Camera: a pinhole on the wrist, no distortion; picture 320 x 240 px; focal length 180.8 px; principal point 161.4 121.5 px. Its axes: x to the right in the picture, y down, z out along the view. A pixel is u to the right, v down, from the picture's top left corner.
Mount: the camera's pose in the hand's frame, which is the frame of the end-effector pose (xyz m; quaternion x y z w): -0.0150 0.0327 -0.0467 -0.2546 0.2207 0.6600 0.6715
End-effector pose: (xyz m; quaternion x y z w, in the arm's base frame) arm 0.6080 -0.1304 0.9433 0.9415 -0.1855 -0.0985 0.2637
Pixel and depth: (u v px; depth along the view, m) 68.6 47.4 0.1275
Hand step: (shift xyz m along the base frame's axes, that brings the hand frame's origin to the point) -0.0184 -0.1059 -0.0498
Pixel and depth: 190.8 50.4 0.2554
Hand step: -0.0343 -0.2698 0.0051
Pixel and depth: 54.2 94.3 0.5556
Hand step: -0.1743 -0.3910 -0.4351
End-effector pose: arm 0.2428 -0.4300 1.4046 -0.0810 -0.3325 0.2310 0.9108
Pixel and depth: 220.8 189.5 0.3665
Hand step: -0.3398 0.2365 -0.0831
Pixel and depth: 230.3 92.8 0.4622
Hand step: -0.2693 0.4268 0.0421
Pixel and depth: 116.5 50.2 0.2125
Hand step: -0.1068 0.1382 0.1140
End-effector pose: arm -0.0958 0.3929 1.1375 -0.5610 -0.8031 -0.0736 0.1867
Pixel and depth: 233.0 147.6 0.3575
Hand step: 0.3354 0.1110 -0.1892
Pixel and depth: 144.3 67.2 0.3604
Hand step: 0.1382 0.2371 -0.2297
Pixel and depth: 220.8 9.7 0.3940
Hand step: 0.2491 0.3887 -0.1251
